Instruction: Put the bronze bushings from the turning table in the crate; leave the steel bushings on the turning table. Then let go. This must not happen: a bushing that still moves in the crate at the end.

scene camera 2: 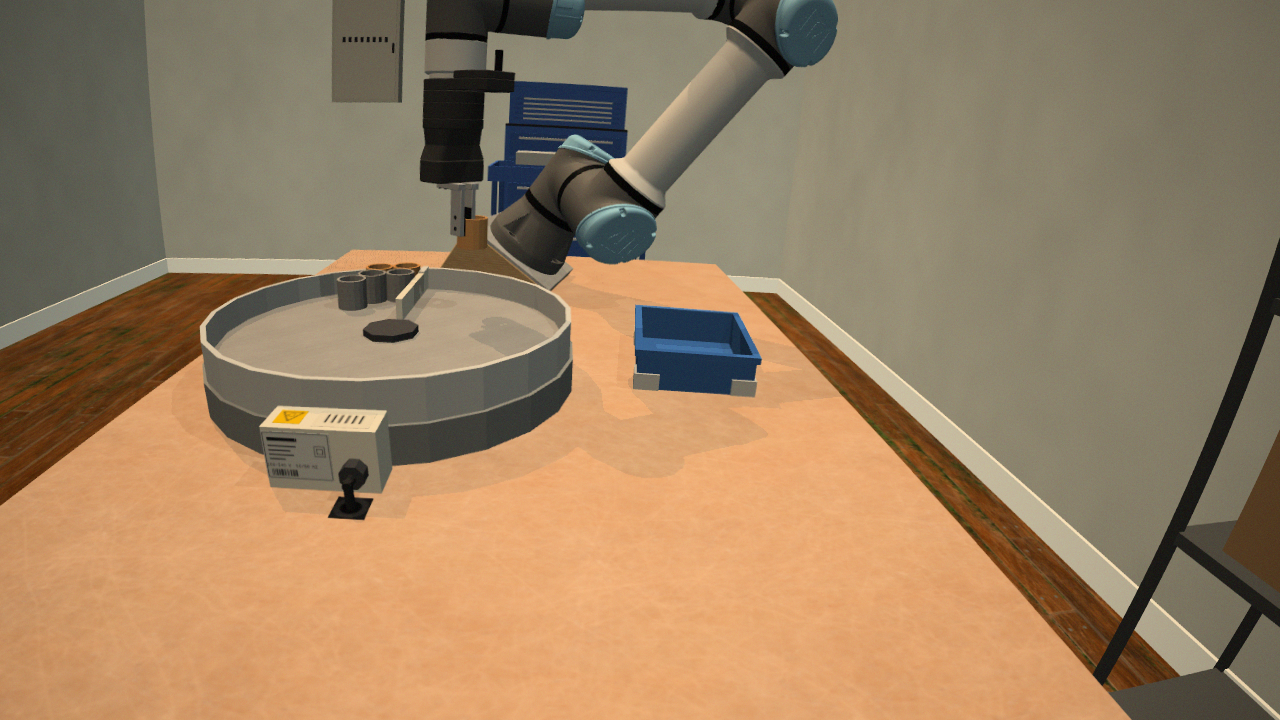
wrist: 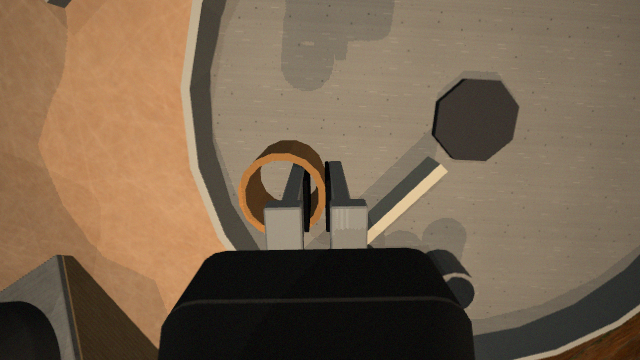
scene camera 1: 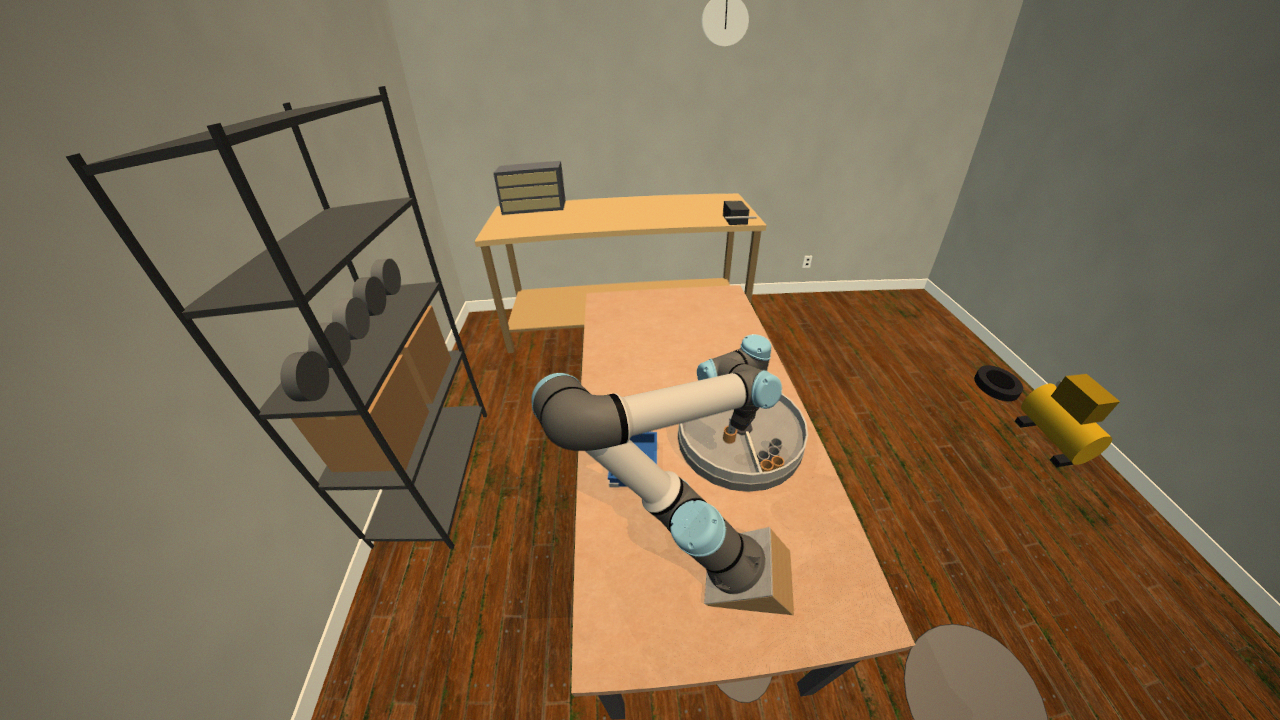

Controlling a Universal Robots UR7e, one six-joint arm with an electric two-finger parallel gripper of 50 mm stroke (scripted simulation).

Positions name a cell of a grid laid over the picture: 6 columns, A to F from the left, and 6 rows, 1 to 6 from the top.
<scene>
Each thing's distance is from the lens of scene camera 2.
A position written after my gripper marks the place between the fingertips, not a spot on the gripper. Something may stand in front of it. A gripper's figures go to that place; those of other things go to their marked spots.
my gripper (scene camera 2: C2): 83 cm
bronze bushing (scene camera 2: C2): 82 cm
turning table (scene camera 2: B3): 78 cm
blue crate (scene camera 2: D3): 90 cm
The marked spots on the blue crate and the turning table are 47 cm apart.
</scene>
